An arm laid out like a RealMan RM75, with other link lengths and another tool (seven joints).
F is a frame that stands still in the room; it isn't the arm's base.
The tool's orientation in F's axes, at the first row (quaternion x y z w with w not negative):
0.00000, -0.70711, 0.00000, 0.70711
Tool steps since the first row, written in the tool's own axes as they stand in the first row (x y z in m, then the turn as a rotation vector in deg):
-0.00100, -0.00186, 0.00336, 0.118, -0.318, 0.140
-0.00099, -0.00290, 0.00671, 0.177, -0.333, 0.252
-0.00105, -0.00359, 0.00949, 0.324, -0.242, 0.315
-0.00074, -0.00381, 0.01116, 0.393, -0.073, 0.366
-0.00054, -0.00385, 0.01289, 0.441, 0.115, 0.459
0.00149, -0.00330, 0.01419, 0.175, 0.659, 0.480
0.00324, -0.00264, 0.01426, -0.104, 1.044, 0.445
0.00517, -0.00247, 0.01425, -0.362, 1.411, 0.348
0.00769, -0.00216, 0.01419, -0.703, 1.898, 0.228
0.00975, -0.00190, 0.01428, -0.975, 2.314, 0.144
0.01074, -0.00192, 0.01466, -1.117, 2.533, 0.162
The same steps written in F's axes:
-0.00336, -0.00186, -0.00100, -0.140, -0.318, 0.118
-0.00671, -0.00290, -0.00099, -0.252, -0.333, 0.177
-0.00949, -0.00359, -0.00105, -0.315, -0.242, 0.324
-0.01116, -0.00381, -0.00074, -0.366, -0.073, 0.393
-0.01289, -0.00385, -0.00054, -0.459, 0.115, 0.441
-0.01419, -0.00330, 0.00149, -0.480, 0.659, 0.175
-0.01426, -0.00264, 0.00324, -0.445, 1.044, -0.104
-0.01425, -0.00247, 0.00517, -0.348, 1.411, -0.362
-0.01419, -0.00216, 0.00769, -0.228, 1.898, -0.703
-0.01428, -0.00190, 0.00975, -0.144, 2.314, -0.975
-0.01466, -0.00192, 0.01074, -0.162, 2.533, -1.117

